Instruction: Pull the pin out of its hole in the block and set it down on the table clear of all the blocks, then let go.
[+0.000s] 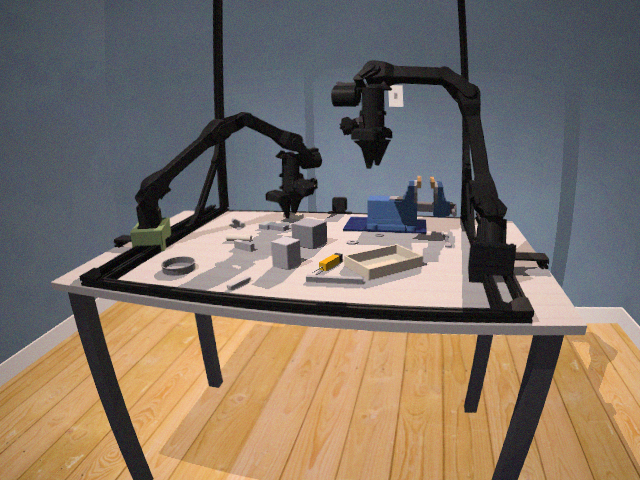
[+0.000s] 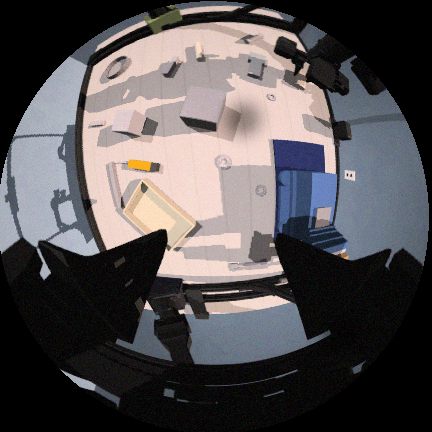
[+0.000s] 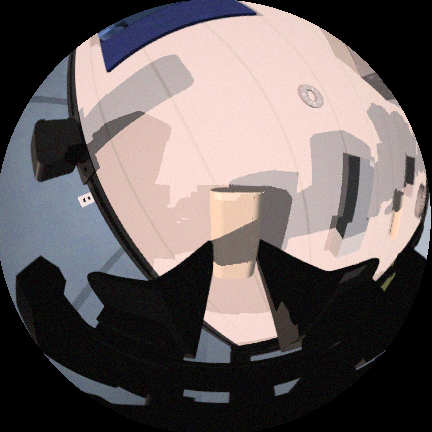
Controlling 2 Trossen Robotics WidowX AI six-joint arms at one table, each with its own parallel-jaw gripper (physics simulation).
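Pixels of known places: left gripper, fingertip midpoint: [image 1: 373,166] [image 2: 222,237]; right gripper, fingertip midpoint: [image 1: 291,216] [image 2: 299,77] [image 3: 234,245]; left arm's base, link origin: [image 1: 492,246] [image 2: 166,303]; right arm's base, link origin: [image 1: 150,224].
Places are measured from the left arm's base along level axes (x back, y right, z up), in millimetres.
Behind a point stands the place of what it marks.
My right gripper [image 1: 290,213] @(x -618, y 381, z -63 mm) [image 3: 234,245] @(x -618, y 381, z -63 mm) is shut on a cream cylindrical piece [image 3: 235,215] @(x -590, y 373, z -50 mm). Its shadow lies beside it on the table; I cannot tell the gap below it or whether it is the pin. A low grey block [image 1: 273,226] @(x -623, y 245, z -59 mm) [image 2: 256,65] @(x -616, y 260, z -56 mm) [image 3: 351,190] @(x -607, y 269, z -63 mm) lies close by. No hole shows clearly in it. Two grey cubes, a larger one [image 1: 309,233] @(x -458, y 97, z -27 mm) [image 2: 204,104] @(x -466, y 140, z -9 mm) and a smaller one [image 1: 285,252] @(x -464, y -56, z -28 mm) [image 2: 128,122] @(x -462, y -8, z -10 mm), stand mid-table. My left gripper [image 1: 373,164] @(x -304, y 159, z 140 mm) [image 2: 222,237] @(x -304, y 159, z 140 mm) is open and empty, high above the table.
A cream tray [image 1: 369,272] @(x -269, y -74, z -52 mm) and a yellow-handled tool [image 1: 329,262] @(x -370, y -29, z -54 mm) lie toward the front. A blue vise [image 1: 390,212] @(x -282, y 328, z -19 mm) stands on a blue mat at the back. A grey ring [image 1: 178,272] @(x -700, y -159, z -62 mm), a small grey block [image 1: 244,245] @(x -624, y 49, z -56 mm) and a cream rod [image 1: 238,238] @(x -677, y 117, z -61 mm) lie at the left.
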